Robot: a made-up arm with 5 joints. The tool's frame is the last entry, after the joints.
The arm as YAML. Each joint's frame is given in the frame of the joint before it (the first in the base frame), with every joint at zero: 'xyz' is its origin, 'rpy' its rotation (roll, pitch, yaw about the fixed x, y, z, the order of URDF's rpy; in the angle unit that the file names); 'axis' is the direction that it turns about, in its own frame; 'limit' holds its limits. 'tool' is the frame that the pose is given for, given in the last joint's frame.
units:
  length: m
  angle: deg
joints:
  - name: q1
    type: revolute
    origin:
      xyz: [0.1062, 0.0, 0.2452]
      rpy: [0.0, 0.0, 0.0]
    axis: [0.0, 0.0, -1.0]
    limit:
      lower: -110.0
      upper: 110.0
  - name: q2
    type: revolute
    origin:
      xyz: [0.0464, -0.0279, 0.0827]
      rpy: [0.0, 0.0, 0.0]
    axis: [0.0, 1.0, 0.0]
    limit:
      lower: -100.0
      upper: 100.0
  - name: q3
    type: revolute
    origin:
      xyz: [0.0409, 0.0, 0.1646]
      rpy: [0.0, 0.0, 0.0]
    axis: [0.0, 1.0, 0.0]
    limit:
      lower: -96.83
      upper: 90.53
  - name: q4
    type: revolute
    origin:
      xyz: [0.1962, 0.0, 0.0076]
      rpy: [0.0, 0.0, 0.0]
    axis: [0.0, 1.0, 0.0]
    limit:
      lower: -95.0
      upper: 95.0
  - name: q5
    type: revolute
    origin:
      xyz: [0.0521, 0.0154, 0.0]
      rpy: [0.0, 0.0, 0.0]
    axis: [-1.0, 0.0, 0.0]
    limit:
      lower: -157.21
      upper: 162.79
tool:
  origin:
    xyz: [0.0, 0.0, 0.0]
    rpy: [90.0, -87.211, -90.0]
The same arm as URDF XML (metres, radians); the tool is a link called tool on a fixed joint. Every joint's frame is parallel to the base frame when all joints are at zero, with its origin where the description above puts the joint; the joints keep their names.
<robot name="arm">
  <link name="base_link"/>
  <link name="link1"/>
  <link name="link2"/>
  <link name="link3"/>
  <link name="link4"/>
  <link name="link5"/>
  <link name="tool"/>
  <joint name="q1" type="revolute">
    <parent link="base_link"/>
    <child link="link1"/>
    <origin xyz="0.1062 0.0000 0.2452" rpy="0.0000 0.0000 0.0000"/>
    <axis xyz="0 0 -1"/>
    <limit lower="-1.9199" upper="1.9199"/>
  </joint>
  <joint name="q2" type="revolute">
    <parent link="link1"/>
    <child link="link2"/>
    <origin xyz="0.0464 -0.0279 0.0827" rpy="0.0000 0.0000 0.0000"/>
    <axis xyz="0 1 0"/>
    <limit lower="-1.7453" upper="1.7453"/>
  </joint>
  <joint name="q3" type="revolute">
    <parent link="link2"/>
    <child link="link3"/>
    <origin xyz="0.0409 0.0000 0.1646" rpy="0.0000 0.0000 0.0000"/>
    <axis xyz="0 1 0"/>
    <limit lower="-1.6900" upper="1.5800"/>
  </joint>
  <joint name="q4" type="revolute">
    <parent link="link3"/>
    <child link="link4"/>
    <origin xyz="0.1962 0.0000 0.0076" rpy="0.0000 0.0000 0.0000"/>
    <axis xyz="0 1 0"/>
    <limit lower="-1.6581" upper="1.6581"/>
  </joint>
  <joint name="q5" type="revolute">
    <parent link="link4"/>
    <child link="link5"/>
    <origin xyz="0.0521 0.0154 0.0000" rpy="0.0000 0.0000 0.0000"/>
    <axis xyz="-1 0 0"/>
    <limit lower="-2.7438" upper="2.8412"/>
  </joint>
  <joint name="tool_fixed" type="fixed">
    <parent link="link5"/>
    <child link="tool"/>
    <origin xyz="0.0000 0.0000 0.0000" rpy="1.5708 -1.5221 -1.5708"/>
  </joint>
</robot>

